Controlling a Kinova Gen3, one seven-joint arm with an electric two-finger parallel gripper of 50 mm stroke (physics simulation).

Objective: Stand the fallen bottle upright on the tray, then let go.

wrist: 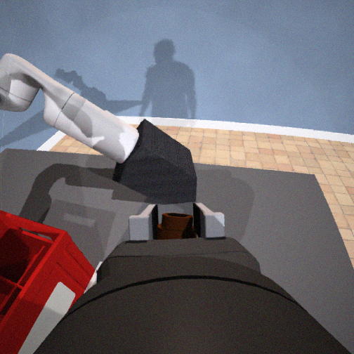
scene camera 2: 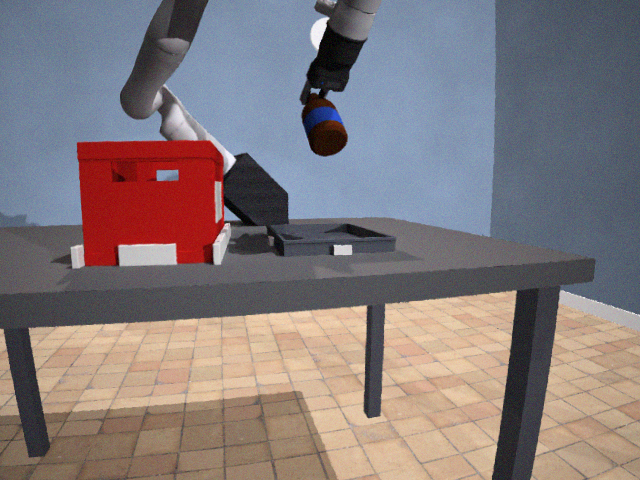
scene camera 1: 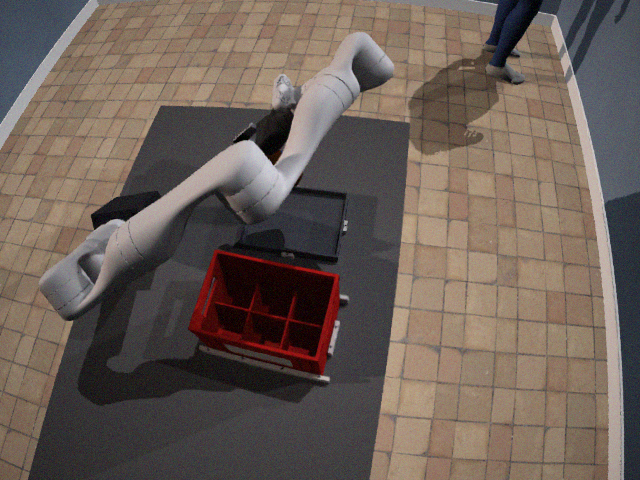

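Pixels of known places: arm's base, origin of the base link: [scene camera 2: 224, 170].
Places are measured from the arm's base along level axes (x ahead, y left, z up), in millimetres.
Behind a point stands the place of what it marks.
Note:
A brown bottle with a blue label [scene camera 2: 324, 121] @[x 440, y 107, z 73 mm] [wrist: 177, 226] hangs in the air, well above the table. It leans somewhat, neck up and base down toward the viewer in the scene camera 2 view. My gripper [scene camera 2: 316, 95] @[x 315, y 132, z 134 mm] [wrist: 175, 215] is shut on its neck; the bottle's mouth shows between the fingers in the wrist view. In the scene camera 1 view the arm hides most of the bottle. The dark tray [scene camera 1: 338, 256] @[x 526, y 12, z -151 mm] [scene camera 2: 310, 249] @[x 531, y 42, z -145 mm] lies flat on the table below the bottle, with low walls, and no bottle shows on it.
A red crate with compartments [scene camera 1: 263, 356] @[x 365, y -262, z -66 mm] [scene camera 2: 149, 217] @[x 507, y -196, z -87 mm] [wrist: 65, 250] stands beside the tray, with white strips along its base. The arm's black base block [scene camera 1: 121, 205] @[x -6, y 81, z 13 mm] [scene camera 2: 261, 191] @[x 56, y 91, z -59 mm] [wrist: 160, 165] is at the table's far side. A person's legs [scene camera 1: 509, 31] show on the floor beyond the table.

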